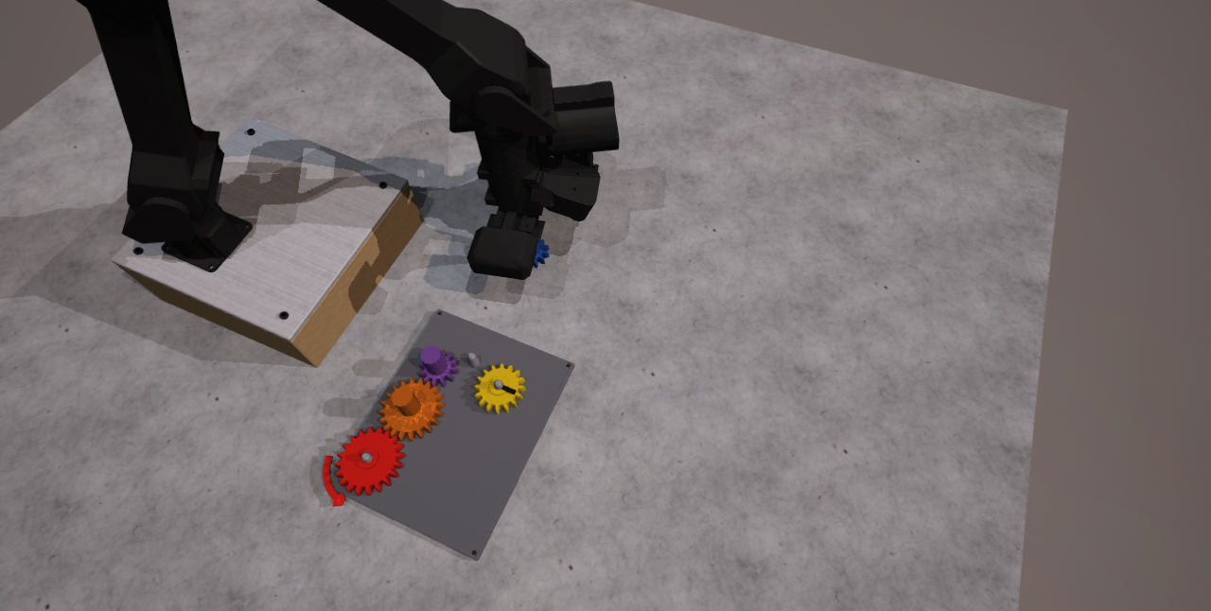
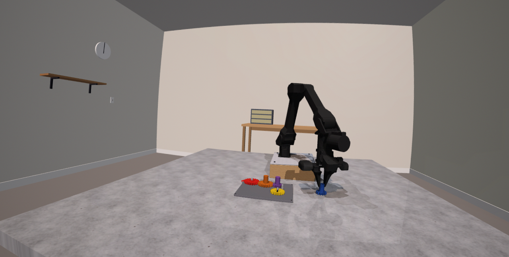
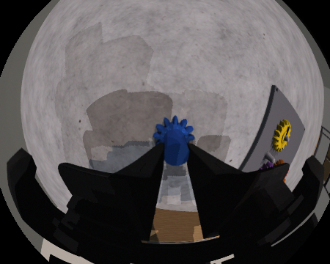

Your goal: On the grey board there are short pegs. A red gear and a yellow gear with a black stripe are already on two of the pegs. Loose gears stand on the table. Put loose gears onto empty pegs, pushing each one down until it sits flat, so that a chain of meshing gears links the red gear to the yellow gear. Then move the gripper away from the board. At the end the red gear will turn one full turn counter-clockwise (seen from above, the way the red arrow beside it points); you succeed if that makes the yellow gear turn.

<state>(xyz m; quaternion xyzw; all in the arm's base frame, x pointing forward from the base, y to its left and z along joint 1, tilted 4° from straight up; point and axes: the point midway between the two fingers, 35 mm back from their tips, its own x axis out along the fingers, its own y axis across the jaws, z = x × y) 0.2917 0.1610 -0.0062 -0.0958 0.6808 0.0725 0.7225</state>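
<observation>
The purple gear is 18 cm to the right of my gripper tip and 2 cm behind it. The rest, counted from my gripper tip: yellow gear 17 cm to the right, 5 cm ahead, 1 cm below; then orange gear 22 cm to the right, 2 cm behind; then blue gear 1 cm below.
</observation>
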